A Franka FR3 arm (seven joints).
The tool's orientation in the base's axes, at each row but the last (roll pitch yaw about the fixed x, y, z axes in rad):
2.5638 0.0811 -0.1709
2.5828 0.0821 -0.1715
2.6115 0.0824 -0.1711
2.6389 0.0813 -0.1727
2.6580 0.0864 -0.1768
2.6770 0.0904 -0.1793
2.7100 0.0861 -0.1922
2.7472 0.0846 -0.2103
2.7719 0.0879 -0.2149
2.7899 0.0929 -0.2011
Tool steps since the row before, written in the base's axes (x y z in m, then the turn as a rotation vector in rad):
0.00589 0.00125 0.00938 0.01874 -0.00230 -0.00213
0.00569 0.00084 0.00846 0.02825 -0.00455 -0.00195
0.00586 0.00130 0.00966 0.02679 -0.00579 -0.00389
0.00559 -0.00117 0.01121 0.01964 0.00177 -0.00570
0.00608 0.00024 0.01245 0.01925 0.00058 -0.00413
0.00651 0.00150 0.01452 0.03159 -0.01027 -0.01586
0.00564 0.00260 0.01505 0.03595 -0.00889 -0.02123
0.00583 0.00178 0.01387 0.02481 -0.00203 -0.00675
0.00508 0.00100 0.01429 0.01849 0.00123 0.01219
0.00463 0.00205 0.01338 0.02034 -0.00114 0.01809
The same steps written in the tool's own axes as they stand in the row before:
0.00481 0.00348 -0.00943 0.01897 -0.00110 0.00000
0.00475 0.00318 -0.00848 0.02868 -0.00007 -0.00052
0.00474 0.00313 -0.00985 0.02761 0.00017 0.00198
0.00478 0.00577 -0.01010 0.01944 -0.00648 0.00116
0.00485 0.00485 -0.01204 0.01913 -0.00466 0.00036
0.00480 0.00437 -0.01460 0.03421 -0.00175 0.01347
0.00373 0.00316 -0.01553 0.03867 -0.00583 0.01710
0.00414 0.00275 -0.01431 0.02517 -0.00473 0.00306
0.00348 0.00337 -0.01441 0.01666 0.00016 -0.01464
0.00287 0.00197 -0.01388 0.01839 0.00408 -0.01968

